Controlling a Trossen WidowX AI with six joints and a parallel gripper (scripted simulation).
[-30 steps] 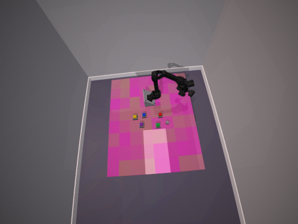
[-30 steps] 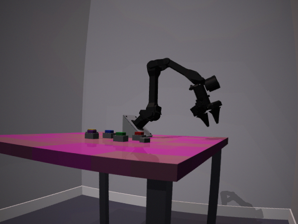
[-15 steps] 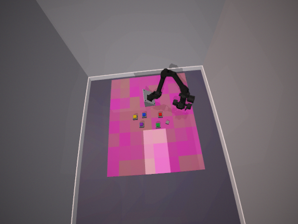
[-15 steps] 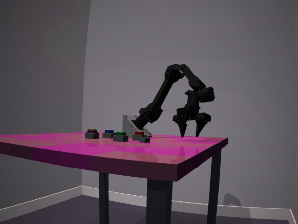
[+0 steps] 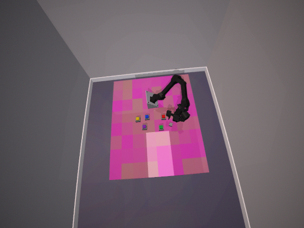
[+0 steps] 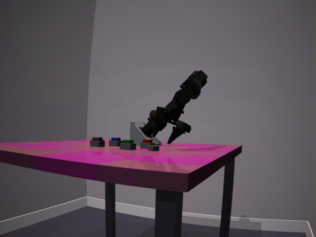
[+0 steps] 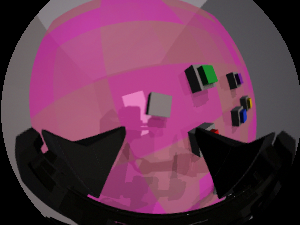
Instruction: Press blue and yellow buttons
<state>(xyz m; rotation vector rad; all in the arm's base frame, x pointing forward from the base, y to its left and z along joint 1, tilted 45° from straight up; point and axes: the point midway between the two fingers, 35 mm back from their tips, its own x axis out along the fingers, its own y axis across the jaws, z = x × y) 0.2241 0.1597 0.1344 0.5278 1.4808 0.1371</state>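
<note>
The small grey block is 3 cm below my gripper tip, 3 cm ahead of it and 2 cm to the right of it. From my gripper tip the other things lie so: red button (9 cm to the right, 5 cm behind, 1 cm below); green button (11 cm to the right, 6 cm ahead, 1 cm below); blue button (26 cm to the right, 6 cm behind, 1 cm below).
</note>
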